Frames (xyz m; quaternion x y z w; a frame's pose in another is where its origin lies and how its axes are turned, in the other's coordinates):
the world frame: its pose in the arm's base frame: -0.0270 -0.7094 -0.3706 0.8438 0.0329 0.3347 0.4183
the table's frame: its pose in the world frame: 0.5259 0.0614 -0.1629 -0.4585 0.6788 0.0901 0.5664
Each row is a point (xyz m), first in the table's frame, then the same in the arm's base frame.
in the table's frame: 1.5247 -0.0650 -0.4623
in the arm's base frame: -0.2733 0.9720 -0.4136
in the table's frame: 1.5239 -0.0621 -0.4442
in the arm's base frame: -0.2724 0.9712 -0.3953
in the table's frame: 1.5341 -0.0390 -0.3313
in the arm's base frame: -0.2763 0.9785 -0.2799
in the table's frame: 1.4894 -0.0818 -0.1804
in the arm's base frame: -0.1938 0.9581 -0.1406
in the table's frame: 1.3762 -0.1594 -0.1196
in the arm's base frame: -0.0726 0.8807 -0.0977
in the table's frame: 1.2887 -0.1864 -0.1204
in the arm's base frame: -0.0182 0.8075 -0.1051
